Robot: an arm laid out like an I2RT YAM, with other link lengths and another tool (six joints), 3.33 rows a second.
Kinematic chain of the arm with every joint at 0, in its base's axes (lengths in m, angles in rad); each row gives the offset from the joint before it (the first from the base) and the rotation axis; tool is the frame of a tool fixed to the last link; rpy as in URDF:
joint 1: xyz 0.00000 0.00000 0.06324 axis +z
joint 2: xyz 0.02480 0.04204 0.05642 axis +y
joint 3: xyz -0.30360 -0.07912 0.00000 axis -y
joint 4: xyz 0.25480 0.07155 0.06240 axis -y
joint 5: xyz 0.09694 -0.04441 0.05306 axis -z
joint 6: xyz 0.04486 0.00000 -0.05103 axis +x
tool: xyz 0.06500 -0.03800 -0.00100 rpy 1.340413 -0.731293 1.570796
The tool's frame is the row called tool.
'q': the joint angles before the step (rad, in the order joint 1, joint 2, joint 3, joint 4, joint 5, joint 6). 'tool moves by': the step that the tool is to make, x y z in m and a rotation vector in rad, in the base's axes. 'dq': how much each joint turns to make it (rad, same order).
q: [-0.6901, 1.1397, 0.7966, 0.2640, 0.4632, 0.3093]
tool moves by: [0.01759, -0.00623, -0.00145, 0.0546, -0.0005, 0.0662]
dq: [-0.0002, 0.0472, 0.0622, -0.0655, -0.0705, 0.0388]
